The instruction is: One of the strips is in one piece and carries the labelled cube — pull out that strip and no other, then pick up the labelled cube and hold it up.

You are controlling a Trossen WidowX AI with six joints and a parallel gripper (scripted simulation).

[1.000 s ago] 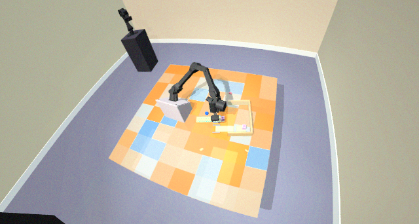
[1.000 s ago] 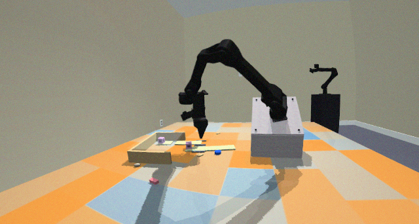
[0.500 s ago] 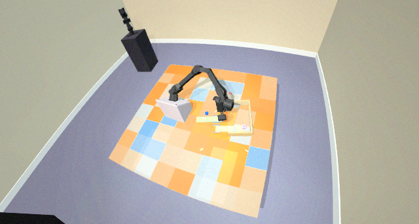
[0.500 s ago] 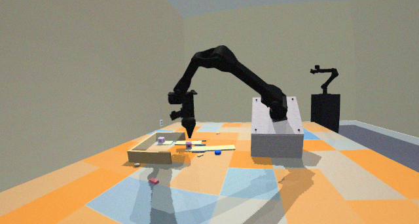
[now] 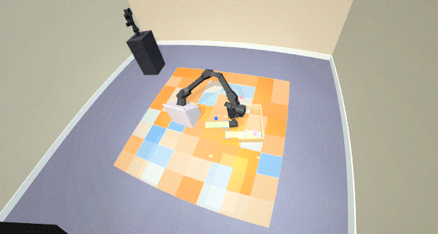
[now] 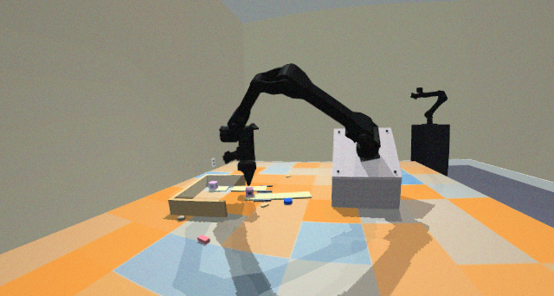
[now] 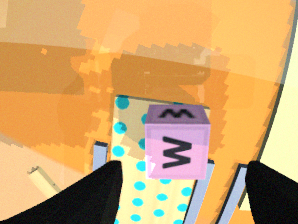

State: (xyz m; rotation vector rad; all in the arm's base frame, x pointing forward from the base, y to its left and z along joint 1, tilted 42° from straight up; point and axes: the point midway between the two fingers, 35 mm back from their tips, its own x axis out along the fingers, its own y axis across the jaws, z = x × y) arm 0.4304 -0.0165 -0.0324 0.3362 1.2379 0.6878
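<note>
Right now my gripper tip is 15 cm past the blue disc, 5 cm to the right of it and 5 cm above it. Round my gripper tip: pink block: 2 cm ahead, 31 cm to the left, 5 cm below.
</note>
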